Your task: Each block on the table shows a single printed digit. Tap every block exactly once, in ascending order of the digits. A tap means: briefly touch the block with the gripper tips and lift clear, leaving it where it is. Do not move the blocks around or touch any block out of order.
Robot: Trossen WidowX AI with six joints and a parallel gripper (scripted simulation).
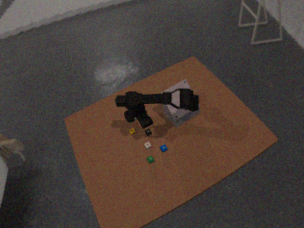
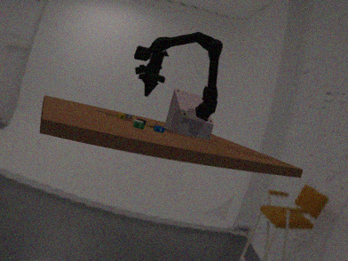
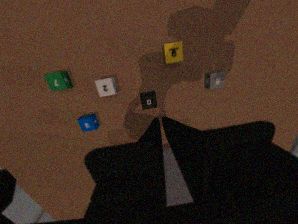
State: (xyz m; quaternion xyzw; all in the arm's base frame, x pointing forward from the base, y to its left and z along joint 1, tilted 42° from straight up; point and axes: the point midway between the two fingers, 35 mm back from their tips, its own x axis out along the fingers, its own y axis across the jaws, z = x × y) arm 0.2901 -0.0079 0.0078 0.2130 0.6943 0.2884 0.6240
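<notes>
Now: the white block 3 cm ahead of my gripper tip, 9 cm to the left of it and 11 cm below it. From my gripper tip the other things lie so: black block (1 cm behind, 1 cm to the left, 11 cm below); then grey block (2 cm ahead, 13 cm to the right, 11 cm below); then yellow block (8 cm ahead, 4 cm to the right, 11 cm below).
</notes>
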